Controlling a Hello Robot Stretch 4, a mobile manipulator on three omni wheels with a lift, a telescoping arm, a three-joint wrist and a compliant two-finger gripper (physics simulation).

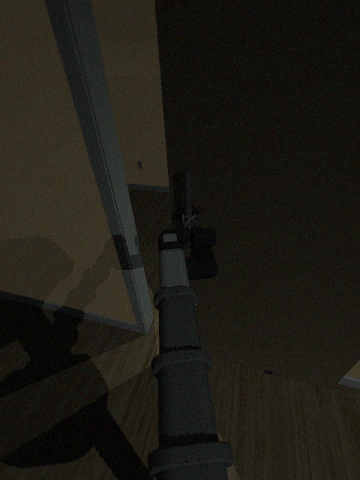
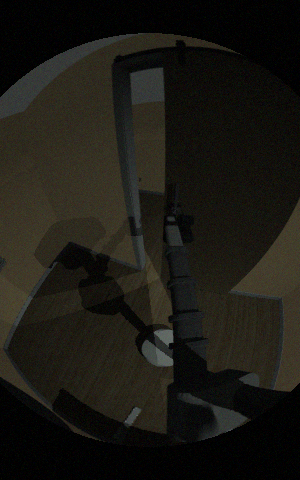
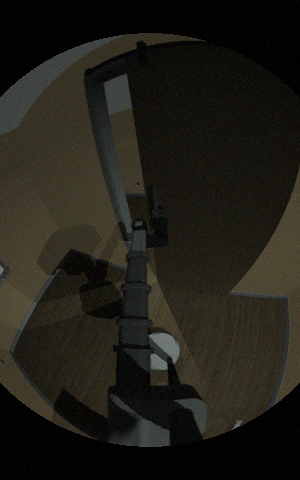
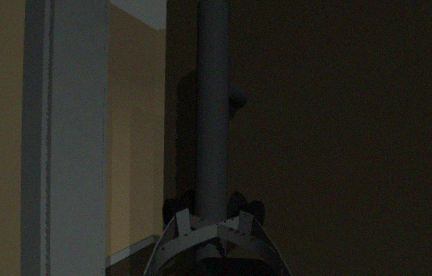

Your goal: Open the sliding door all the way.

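Where they show: robot's base, link origin: (image 2: 162, 346) (image 3: 158, 350).
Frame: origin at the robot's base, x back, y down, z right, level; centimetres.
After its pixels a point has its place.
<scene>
The sliding door (image 1: 270, 200) {x -74.5, y -115.7, z 33.3 cm} (image 2: 225, 150) {x -75.2, y -149.0, z 31.2 cm} (image 3: 210, 150) {x -73.4, y -146.4, z 36.3 cm} (image 4: 340, 150) {x -80.6, y -115.6, z 16.9 cm} is a large dark panel on the right of the doorway. It stands partly open, with a narrow gap between its left edge and the pale door frame (image 1: 107, 150) {x -104.1, y -126.8, z -22.4 cm} (image 2: 126, 150) {x -102.4, y -143.1, z -23.5 cm} (image 3: 104, 145) {x -102.5, y -153.5, z -23.0 cm} (image 4: 77, 150) {x -106.8, y -113.8, z -21.4 cm}. A round vertical handle bar (image 4: 213, 110) {x -77.2, y -118.4, z 6.6 cm} (image 1: 188, 192) {x -77.2, y -119.5, z 6.5 cm} is fixed near the door's left edge, with a mount behind it. My gripper (image 4: 213, 206) {x -82.6, y -110.1, z 6.3 cm} (image 1: 188, 215) {x -82.6, y -110.1, z 6.3 cm} is shut on the handle bar, one fingertip on each side. The places where the fingertips touch the bar are dark.
A tan wall (image 1: 40, 150) {x -112.4, y -126.3, z -51.8 cm} (image 2: 65, 165) {x -126.9, y -138.8, z -90.6 cm} (image 4: 10, 125) {x -105.9, y -118.4, z -34.6 cm} lies left of the frame. A track (image 2: 150, 51) (image 3: 117, 56) runs above the doorway. Another room's wall (image 1: 135, 100) {x -344.0, y -118.7, z -30.8 cm} (image 4: 135, 130) {x -333.9, y -124.2, z -94.3 cm} shows through the gap. My arm's shadow falls on the left wall and the wooden floor (image 1: 280, 425) {x -41.2, y 2.8, z 49.7 cm}.
</scene>
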